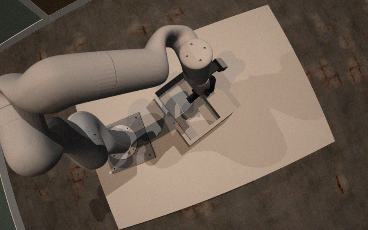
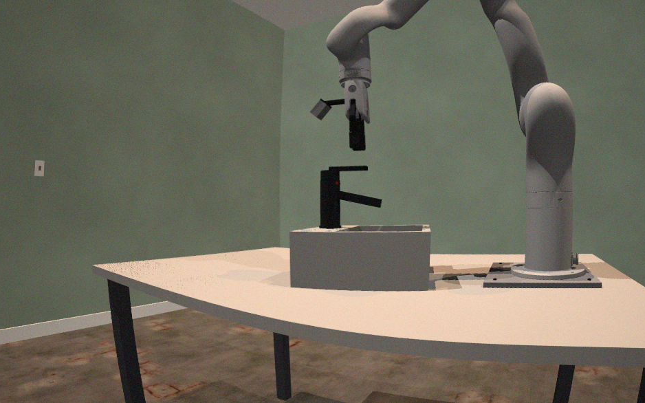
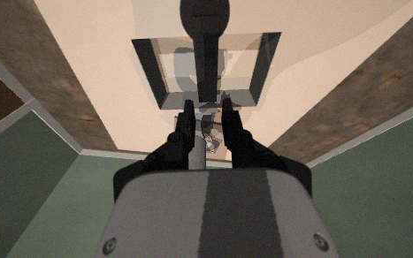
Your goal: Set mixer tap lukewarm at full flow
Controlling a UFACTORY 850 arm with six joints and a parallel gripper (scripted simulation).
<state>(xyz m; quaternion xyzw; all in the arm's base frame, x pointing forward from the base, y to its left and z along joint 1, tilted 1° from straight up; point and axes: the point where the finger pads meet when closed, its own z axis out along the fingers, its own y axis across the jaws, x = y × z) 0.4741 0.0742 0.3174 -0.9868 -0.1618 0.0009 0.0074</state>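
The lever lies 2 cm ahead of my hand, 1 cm to the left of it and 7 cm below it. Round my hand: black mixer tap 4 cm ahead, 2 cm to the left, 11 cm below; grey sink basin 5 cm behind, 2 cm to the right, 29 cm below.
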